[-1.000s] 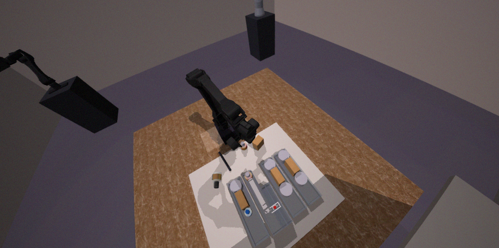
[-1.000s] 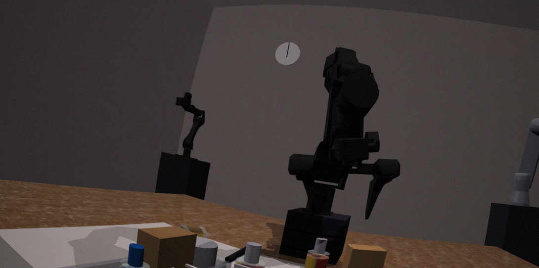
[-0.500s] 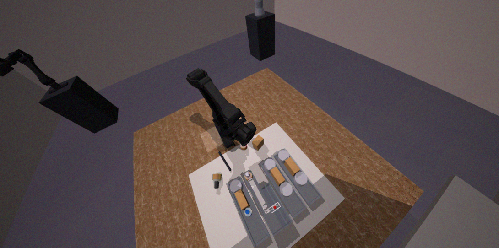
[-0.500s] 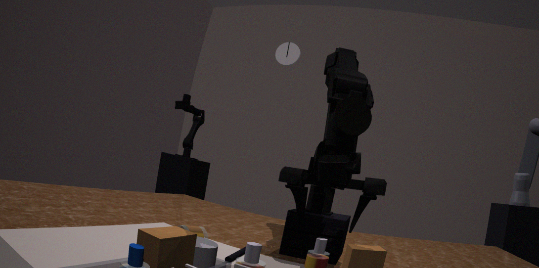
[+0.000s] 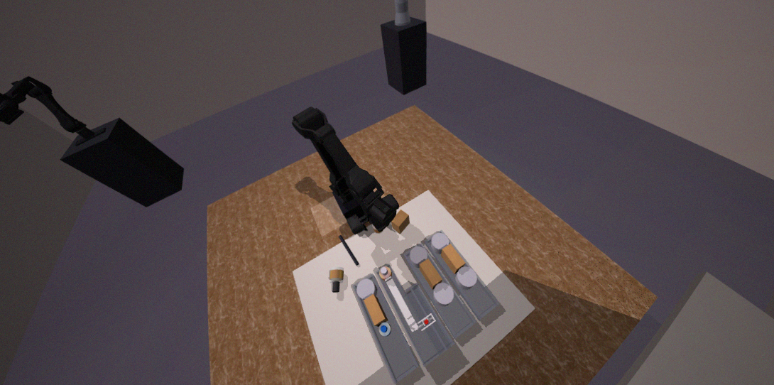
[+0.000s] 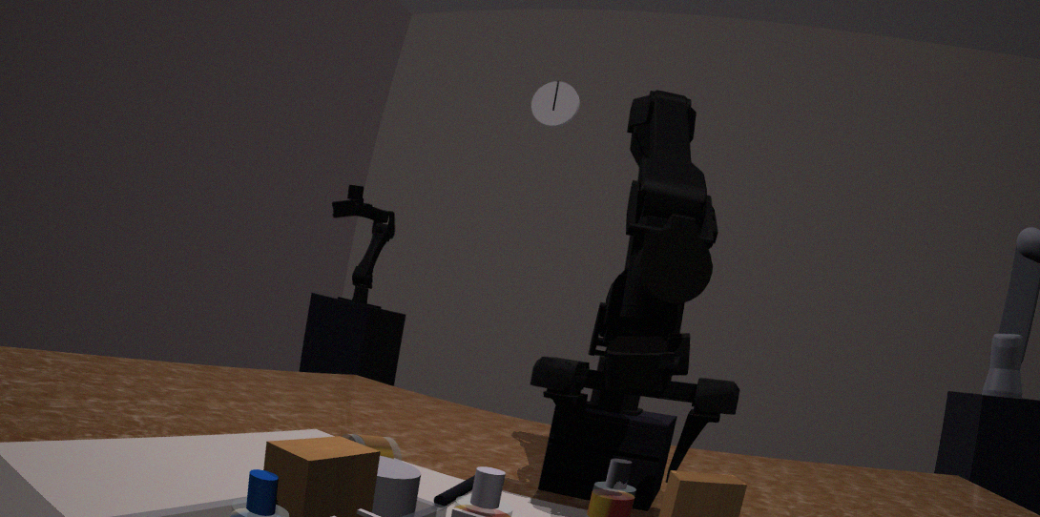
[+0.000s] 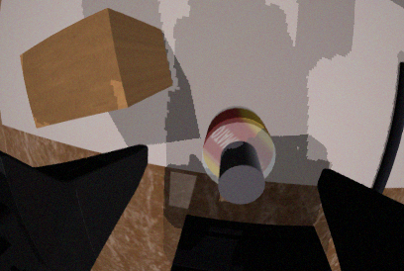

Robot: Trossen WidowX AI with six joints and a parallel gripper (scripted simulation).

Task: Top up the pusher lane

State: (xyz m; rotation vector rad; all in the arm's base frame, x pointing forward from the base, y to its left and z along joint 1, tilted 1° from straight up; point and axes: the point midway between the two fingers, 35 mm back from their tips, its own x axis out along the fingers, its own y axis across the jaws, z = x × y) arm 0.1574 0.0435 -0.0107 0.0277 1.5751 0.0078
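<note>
Now: the white mat 230 mm ahead of my gripper tip, 50 mm to the right of it and 50 mm below it. Round my gripper tip: brown cube 40 mm ahead, 80 mm to the left, 20 mm below; black rod 10 mm ahead, 140 mm to the right, 50 mm below; sprung lane 320 mm ahead, 50 mm to the right, 30 mm below.
</note>
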